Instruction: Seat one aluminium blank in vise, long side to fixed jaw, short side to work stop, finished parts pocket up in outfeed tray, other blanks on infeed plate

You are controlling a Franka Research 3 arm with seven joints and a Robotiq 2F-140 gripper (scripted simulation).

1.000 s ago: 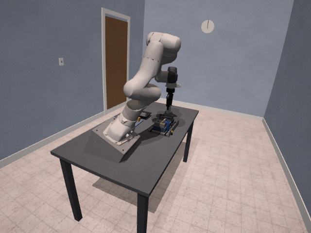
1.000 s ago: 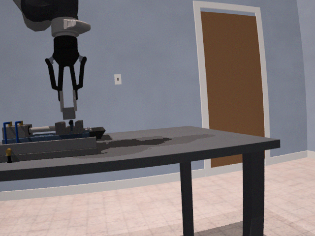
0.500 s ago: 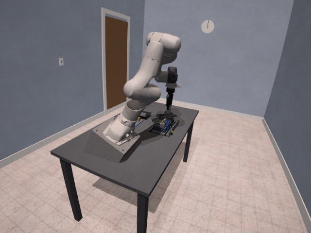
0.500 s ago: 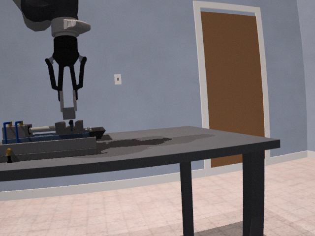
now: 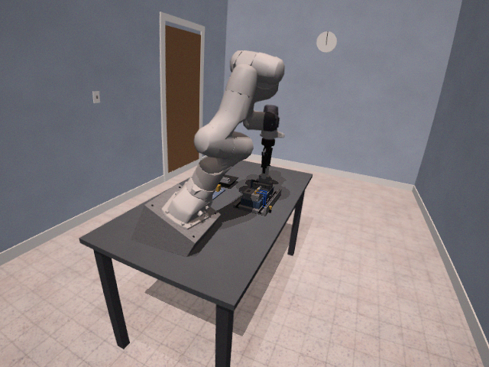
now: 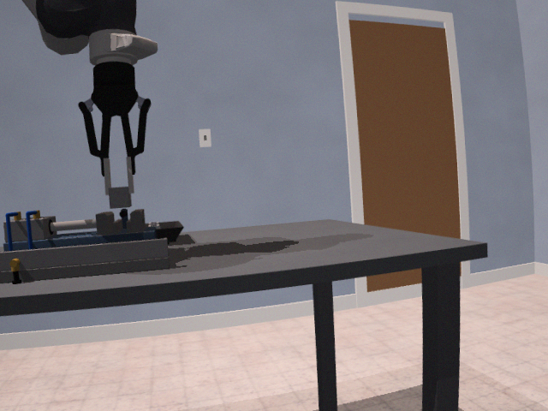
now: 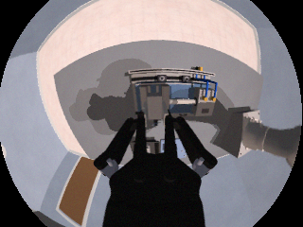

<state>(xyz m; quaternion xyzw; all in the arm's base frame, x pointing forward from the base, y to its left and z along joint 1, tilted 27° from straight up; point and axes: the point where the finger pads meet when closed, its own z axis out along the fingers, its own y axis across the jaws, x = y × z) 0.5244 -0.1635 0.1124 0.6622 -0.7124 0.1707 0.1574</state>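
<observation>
My gripper is now 5 cm to the right of the work stop and 7 cm above it. The rest, counted from my hand: vise guard rail 8 cm behind, 8 cm to the right, 12 cm below; then vise 7 cm behind, 1 cm to the left, 12 cm below; then brass blank 5 cm behind, 29 cm to the left, 13 cm below.
</observation>
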